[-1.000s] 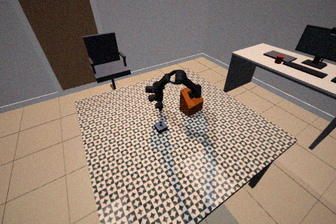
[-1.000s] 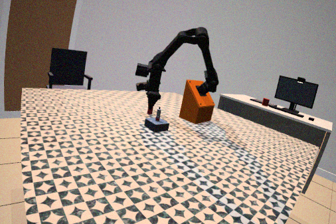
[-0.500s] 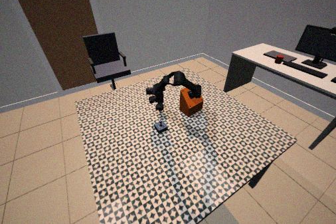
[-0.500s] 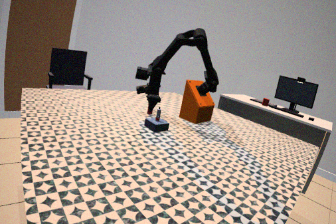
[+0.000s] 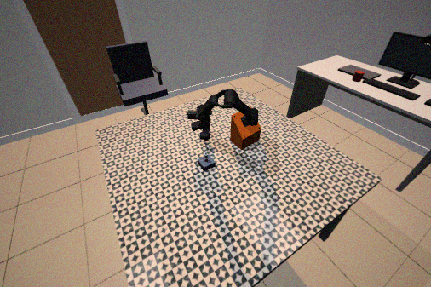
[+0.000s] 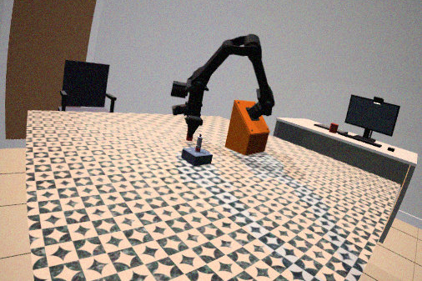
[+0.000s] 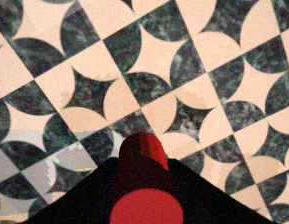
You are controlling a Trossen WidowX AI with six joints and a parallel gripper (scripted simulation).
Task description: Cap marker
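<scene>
The dark holder block lies 170 mm to the left of my gripper tip, 120 mm ahead of it and 10 mm below it. Round my gripper tip: red cap 10 mm above.
</scene>
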